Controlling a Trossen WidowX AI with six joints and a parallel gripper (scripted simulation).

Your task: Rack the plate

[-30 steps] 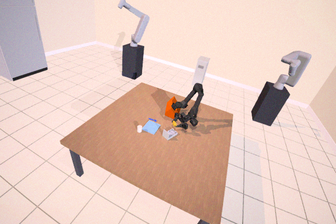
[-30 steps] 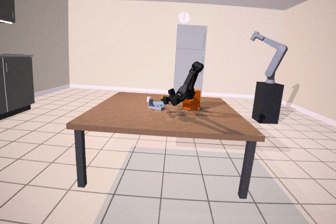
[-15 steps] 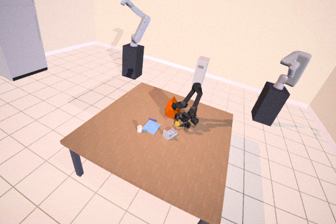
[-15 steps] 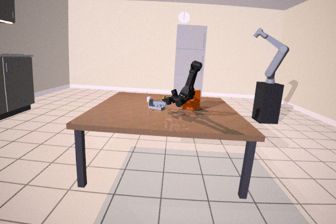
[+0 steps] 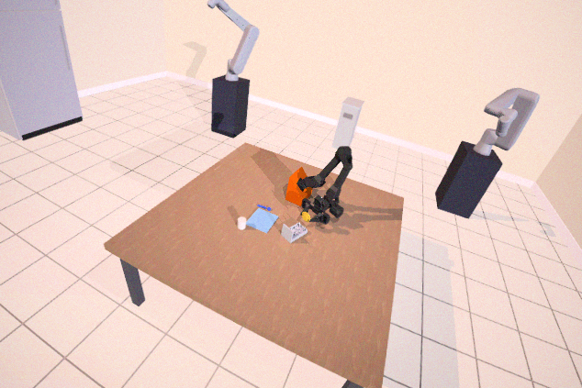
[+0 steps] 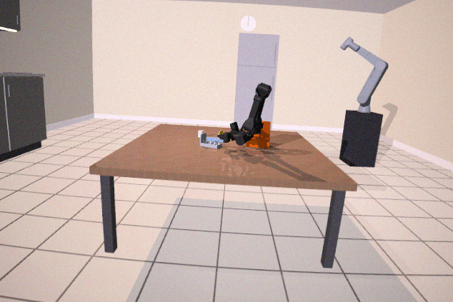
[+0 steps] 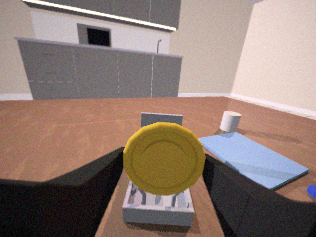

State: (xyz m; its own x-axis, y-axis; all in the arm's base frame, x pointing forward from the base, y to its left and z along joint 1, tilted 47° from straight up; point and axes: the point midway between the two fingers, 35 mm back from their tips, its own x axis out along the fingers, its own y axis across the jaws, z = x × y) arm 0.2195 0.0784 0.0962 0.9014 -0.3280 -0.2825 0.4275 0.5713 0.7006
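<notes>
Right now the dish rack is 60 mm below my gripper tip, 50 mm ahead of it and 30 mm to the right of it. Round my gripper tip: white cup (300 mm to the right, 150 mm ahead, 60 mm below); blue cloth (220 mm to the right, 80 mm below, 50 mm ahead); yellow plate (10 mm behind).
</notes>
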